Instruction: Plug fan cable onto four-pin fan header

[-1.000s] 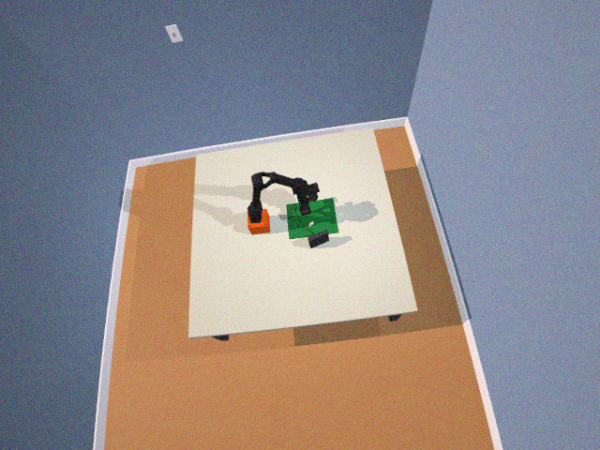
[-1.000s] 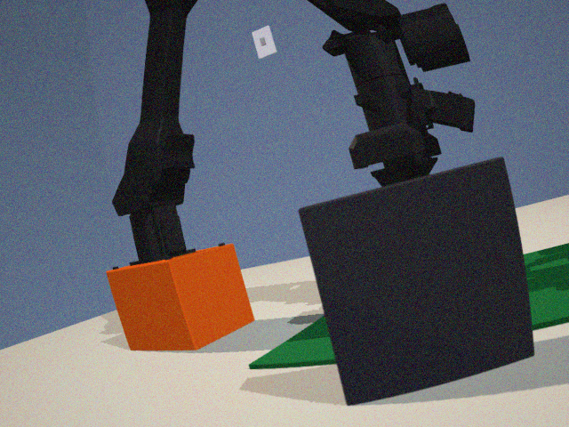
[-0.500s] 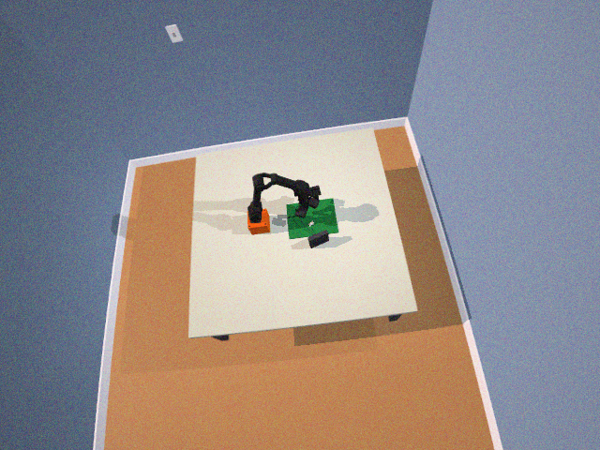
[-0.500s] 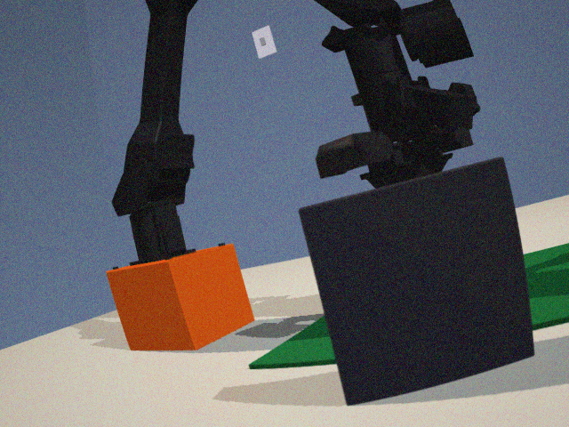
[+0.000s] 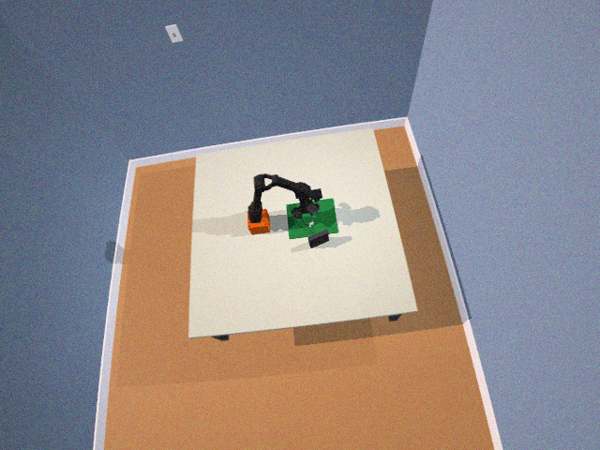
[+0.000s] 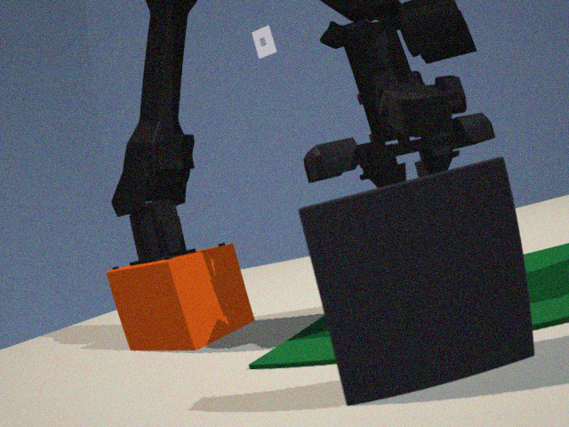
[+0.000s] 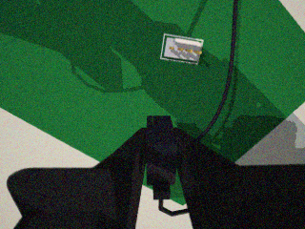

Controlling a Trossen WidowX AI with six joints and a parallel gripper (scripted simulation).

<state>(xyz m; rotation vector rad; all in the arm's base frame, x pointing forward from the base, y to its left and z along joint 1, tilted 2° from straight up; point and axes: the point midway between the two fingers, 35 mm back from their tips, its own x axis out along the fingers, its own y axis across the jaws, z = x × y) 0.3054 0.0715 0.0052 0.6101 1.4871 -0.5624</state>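
The four-pin fan header is 20 mm ahead of my gripper tip, 50 mm to the right of it and 60 mm below it. Also, from my gripper tip: black fan plug: 10 mm behind, 10 mm above; green board: 20 mm ahead, 10 mm to the right, 80 mm below; black fan: 80 mm ahead, 170 mm to the right.
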